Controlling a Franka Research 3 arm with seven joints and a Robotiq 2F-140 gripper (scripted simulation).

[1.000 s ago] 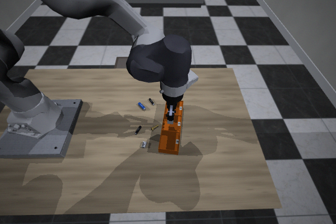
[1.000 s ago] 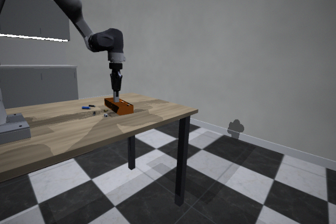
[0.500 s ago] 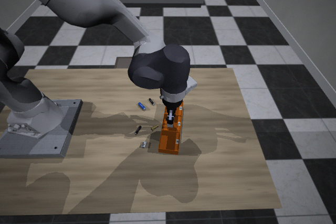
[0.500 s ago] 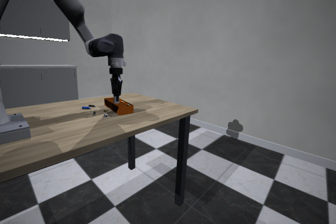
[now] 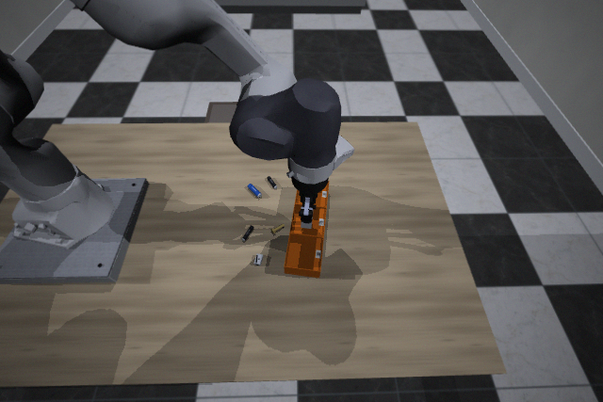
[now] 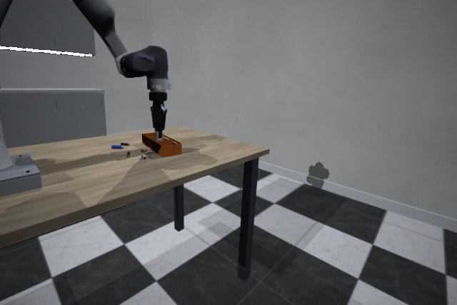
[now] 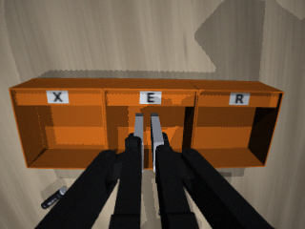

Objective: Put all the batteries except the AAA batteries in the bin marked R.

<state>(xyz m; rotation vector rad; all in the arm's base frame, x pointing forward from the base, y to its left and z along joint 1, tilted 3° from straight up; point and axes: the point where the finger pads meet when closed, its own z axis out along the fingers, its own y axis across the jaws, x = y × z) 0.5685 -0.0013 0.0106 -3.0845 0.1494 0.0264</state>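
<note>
Now: hand 30 mm above the orange three-compartment bin row. Round my hand: thin black battery 150 mm behind, 20 mm to the right, 40 mm below; then grey block 120 mm behind, 100 mm to the right, 40 mm below; then yellow screw 80 mm behind, 10 mm to the right, 40 mm below.
</note>
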